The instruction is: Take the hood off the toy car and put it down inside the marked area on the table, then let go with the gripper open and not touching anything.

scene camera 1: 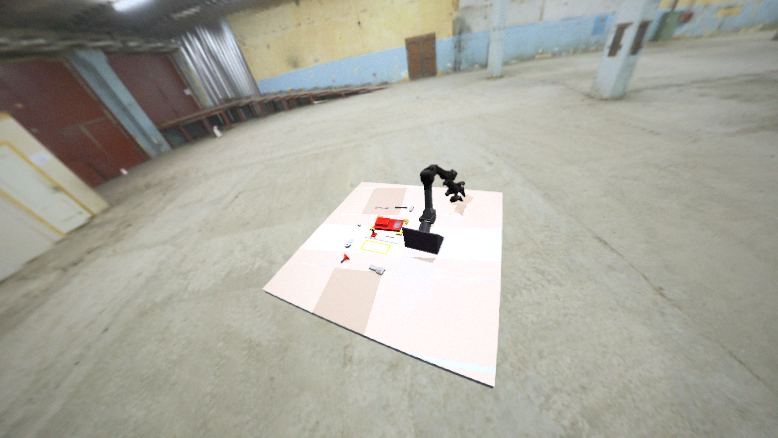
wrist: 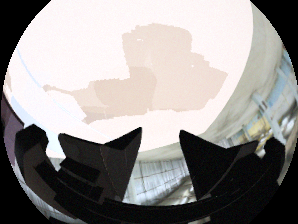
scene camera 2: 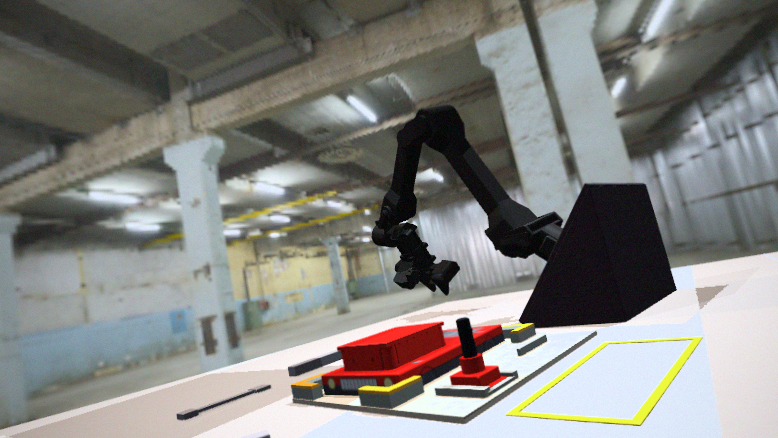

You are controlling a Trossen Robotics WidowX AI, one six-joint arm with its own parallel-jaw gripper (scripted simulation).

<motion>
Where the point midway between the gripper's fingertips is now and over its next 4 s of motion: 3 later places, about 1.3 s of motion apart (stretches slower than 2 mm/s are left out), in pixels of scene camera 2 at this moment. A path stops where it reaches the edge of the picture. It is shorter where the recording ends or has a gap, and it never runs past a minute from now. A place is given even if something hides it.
The gripper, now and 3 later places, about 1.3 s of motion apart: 441,292; 330,345; 383,280; 383,302
</motion>
